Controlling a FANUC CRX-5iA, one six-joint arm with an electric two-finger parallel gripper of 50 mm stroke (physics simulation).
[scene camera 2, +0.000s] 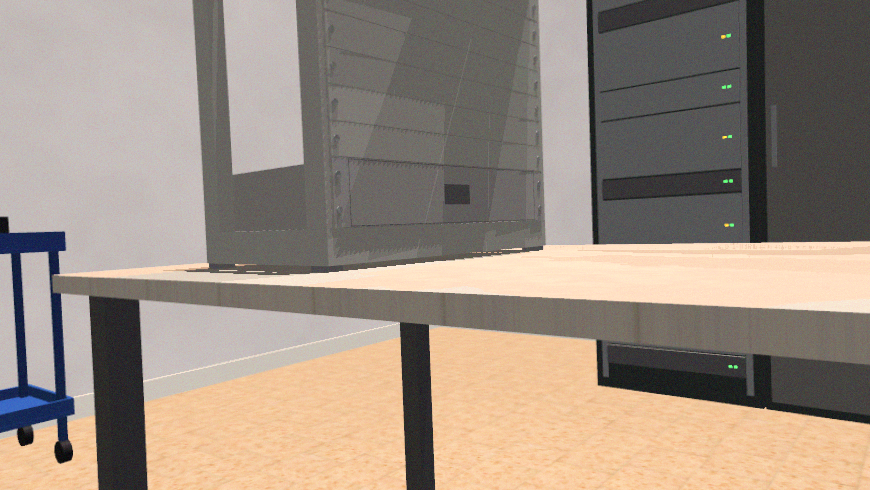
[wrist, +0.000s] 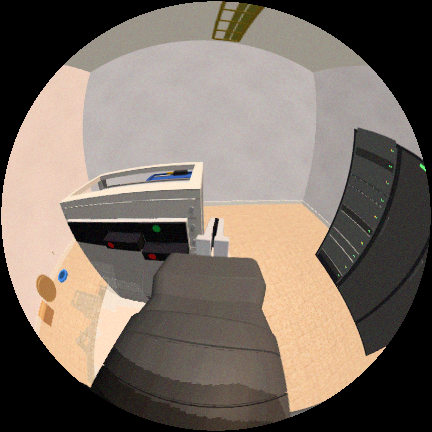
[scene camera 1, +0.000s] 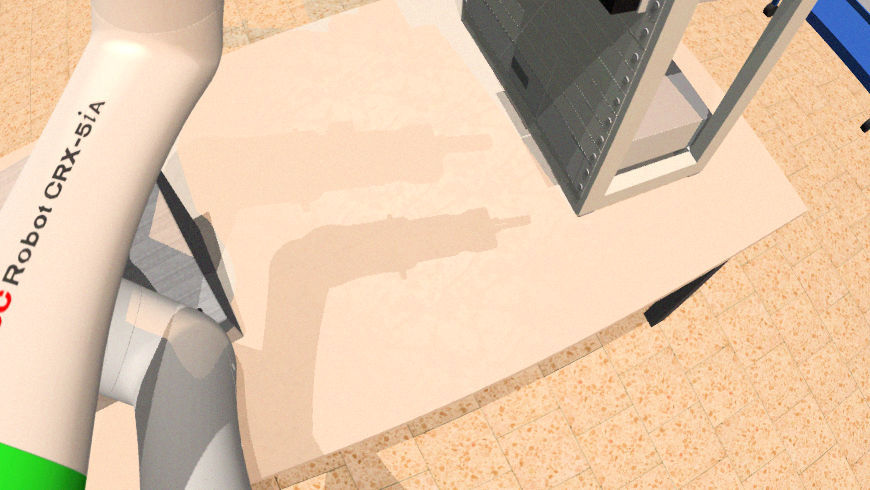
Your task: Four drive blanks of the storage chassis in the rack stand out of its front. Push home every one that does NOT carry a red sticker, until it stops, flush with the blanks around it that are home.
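Frame: origin at the arm's base, x ahead, y left, z up, level; metres.
Where they show: gripper, fingertip midpoint: (wrist: 216,226).
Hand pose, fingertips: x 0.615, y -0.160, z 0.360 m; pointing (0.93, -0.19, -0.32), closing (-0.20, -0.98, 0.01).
Observation:
Each offset is from my fingertips to the top centre of the thing. "*": to the spot under its first point. Level surfaces: height alone.
The chassis {* dx +0.105, dy +0.072, dz -0.088 m} (wrist: 175,231) is a black band across the upper front of the grey rack (scene camera 1: 636,115) (scene camera 2: 313,121) (wrist: 198,182). In the wrist view a dark blank {dx +0.143, dy +0.211, dz -0.094 m} (wrist: 129,241) stands out near its middle with a red sticker at its lower left. Another dark blank {dx +0.136, dy +0.101, dz -0.122 m} (wrist: 172,249) stands out lower at the right, also with a red sticker; the arm hides part of it. A green sticker {dx +0.109, dy +0.116, dz -0.069 m} (wrist: 156,228) is above it, on a face that looks flush. In scene camera 1 a dark block {* dx +0.084, dy +0.050, dz -0.135 m} (scene camera 1: 622,4) juts out at the top edge. My gripper (wrist: 216,226) is shut and empty, right of the chassis in the wrist view.
The robot arm (scene camera 1: 73,182) crosses the left of scene camera 1. The rack stands on a pale table {dz -0.606 m} (scene camera 1: 426,340) (scene camera 2: 608,286). A dark server cabinet (scene camera 2: 669,146) (wrist: 357,200) stands beyond. A blue cart (scene camera 1: 846,36) (scene camera 2: 36,240) is by the rack's far side.

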